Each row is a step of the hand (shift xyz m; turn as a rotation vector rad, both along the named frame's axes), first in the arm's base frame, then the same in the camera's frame.
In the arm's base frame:
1: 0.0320 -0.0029 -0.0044 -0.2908 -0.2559 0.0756
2: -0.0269 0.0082 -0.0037 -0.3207 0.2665 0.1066
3: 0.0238 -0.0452 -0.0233 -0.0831 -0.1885 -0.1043
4: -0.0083 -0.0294 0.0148 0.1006 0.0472 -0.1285
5: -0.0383 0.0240 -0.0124 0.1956 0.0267 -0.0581
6: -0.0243 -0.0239 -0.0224 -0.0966 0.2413 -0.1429
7: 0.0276 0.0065 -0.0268 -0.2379 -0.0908 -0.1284
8: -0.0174 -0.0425 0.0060 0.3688 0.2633 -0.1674
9: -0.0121 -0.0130 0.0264 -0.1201 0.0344 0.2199
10: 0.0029 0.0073 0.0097 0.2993 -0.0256 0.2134
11: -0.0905 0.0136 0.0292 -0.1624 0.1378 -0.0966
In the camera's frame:
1: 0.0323 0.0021 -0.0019 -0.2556 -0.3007 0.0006
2: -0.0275 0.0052 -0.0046 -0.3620 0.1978 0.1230
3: 0.0315 -0.0364 -0.0288 -0.0481 -0.1740 -0.1440
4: -0.0050 -0.0325 0.0084 0.1012 0.0835 -0.1079
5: -0.0404 0.0208 -0.0113 0.1932 0.0622 -0.0339
6: -0.0191 -0.0221 -0.0285 -0.1203 0.2499 -0.1051
7: 0.0281 0.0150 -0.0225 -0.2133 -0.0941 -0.1642
8: -0.0115 -0.0447 -0.0034 0.3377 0.3356 -0.0819
9: -0.0119 -0.0193 0.0224 -0.1383 -0.0242 0.2104
10: 0.0012 0.0056 0.0111 0.2849 -0.0277 0.2320
11: -0.0933 -0.0040 0.0227 -0.1736 0.1319 -0.0846

